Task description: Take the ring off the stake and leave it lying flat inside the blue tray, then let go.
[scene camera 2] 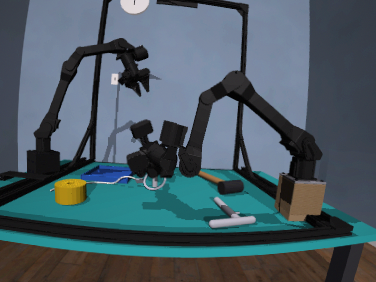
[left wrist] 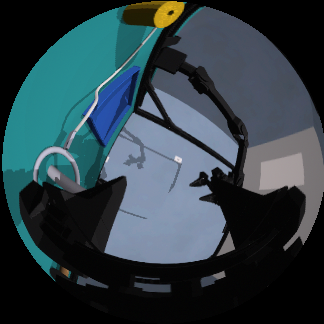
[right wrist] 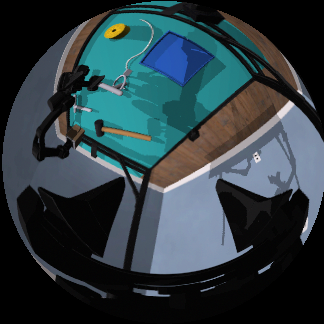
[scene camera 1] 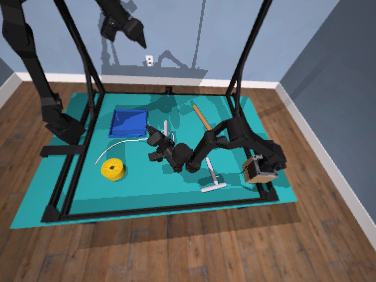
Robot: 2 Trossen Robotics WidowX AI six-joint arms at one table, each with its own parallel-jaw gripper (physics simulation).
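The light grey ring is around the grey T-topped stake, with a white cord running from it. The blue tray lies left of the stake in scene camera 1, with no ring in it. My left gripper is open and empty, close to the stake; its one finger partly hides stake and ring in the left wrist view. My right gripper is open and empty, high above the table's back.
A yellow spool stands at the left. A mallet lies behind the left arm. A second T-shaped stake lies at the front right. Black frame bars edge the table.
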